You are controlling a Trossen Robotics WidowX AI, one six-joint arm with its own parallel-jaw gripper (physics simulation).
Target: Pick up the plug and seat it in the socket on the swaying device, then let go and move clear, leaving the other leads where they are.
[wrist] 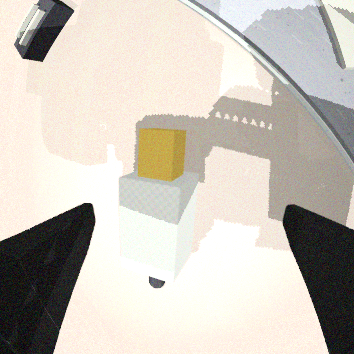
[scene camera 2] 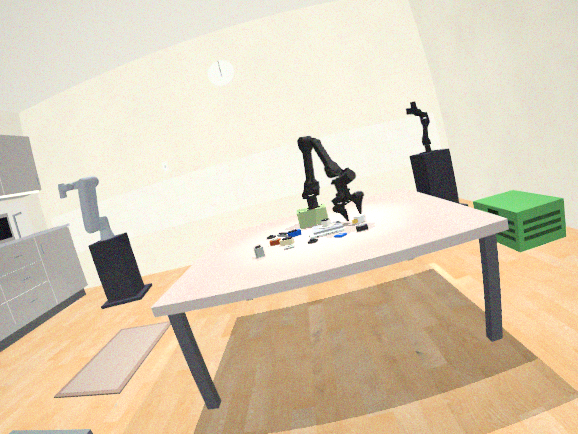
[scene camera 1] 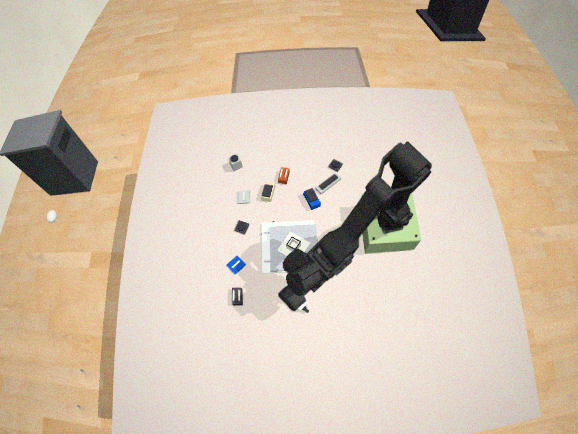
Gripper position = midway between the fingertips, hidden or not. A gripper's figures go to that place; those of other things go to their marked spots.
Labels:
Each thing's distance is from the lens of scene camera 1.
my gripper point(scene camera 1: 299, 293): 99 cm
device with socket point(scene camera 1: 283, 239): 104 cm

